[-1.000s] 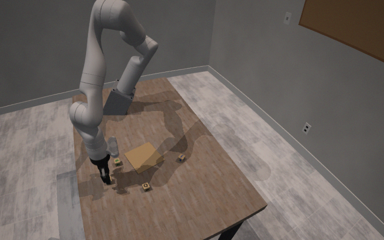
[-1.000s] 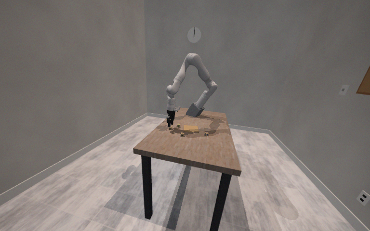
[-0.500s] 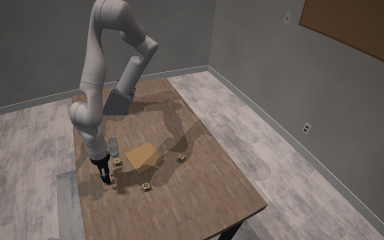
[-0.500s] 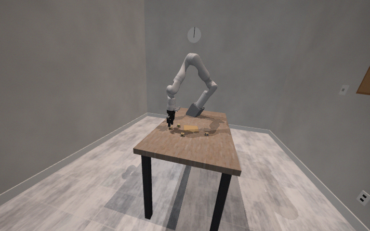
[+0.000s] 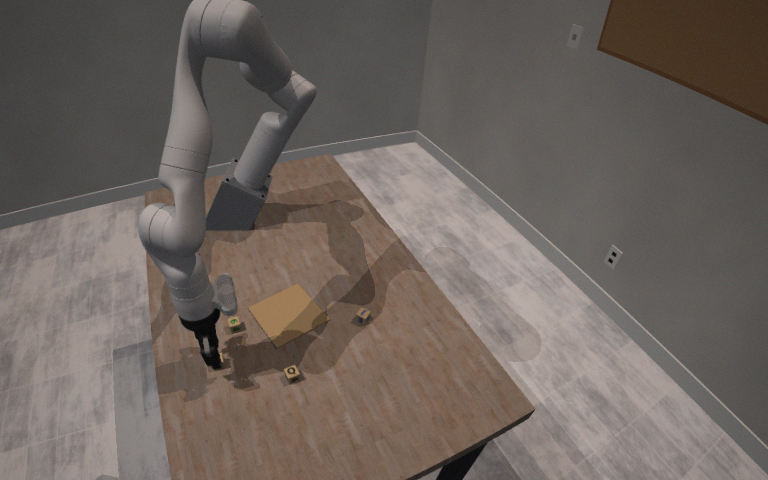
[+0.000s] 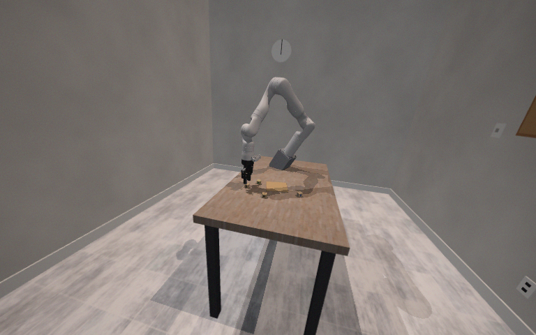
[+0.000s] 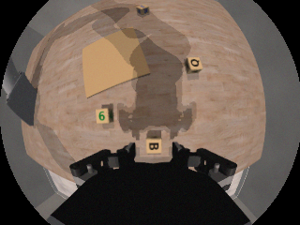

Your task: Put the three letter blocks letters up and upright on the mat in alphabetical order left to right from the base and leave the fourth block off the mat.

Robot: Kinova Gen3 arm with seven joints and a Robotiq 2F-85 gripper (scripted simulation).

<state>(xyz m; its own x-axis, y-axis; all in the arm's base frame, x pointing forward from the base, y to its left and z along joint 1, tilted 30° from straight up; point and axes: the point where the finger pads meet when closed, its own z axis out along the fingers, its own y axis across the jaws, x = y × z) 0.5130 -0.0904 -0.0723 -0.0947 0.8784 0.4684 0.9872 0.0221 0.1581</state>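
My hand is 16 cm to the right of the tan mat, 11 cm past it and 5 cm above it. From my hand the other things lie so: block: 15 cm to the left, 6 cm ahead, 4 cm below.
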